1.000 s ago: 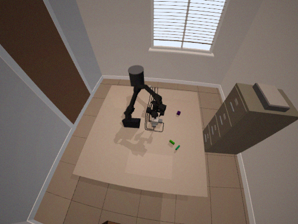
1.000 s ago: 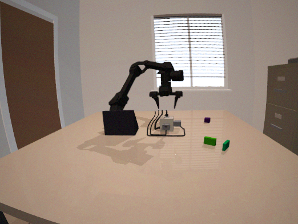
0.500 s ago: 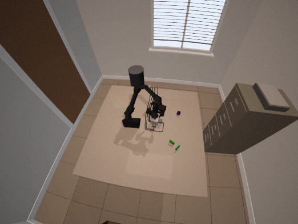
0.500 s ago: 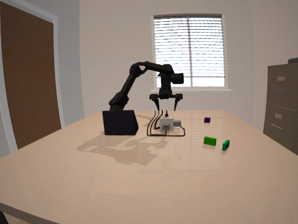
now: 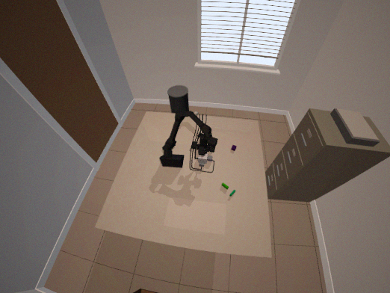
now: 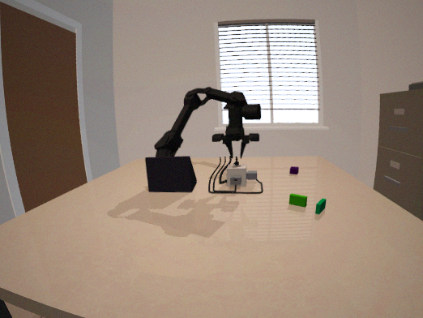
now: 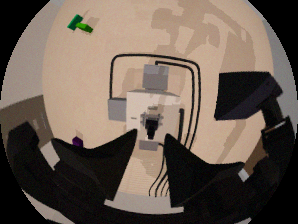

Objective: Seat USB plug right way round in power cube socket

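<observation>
The USB plug is 2 cm below my gripper tip. Also, from my gripper tip: purple cube 29 cm ahead, 13 cm to the left, 9 cm below.
</observation>
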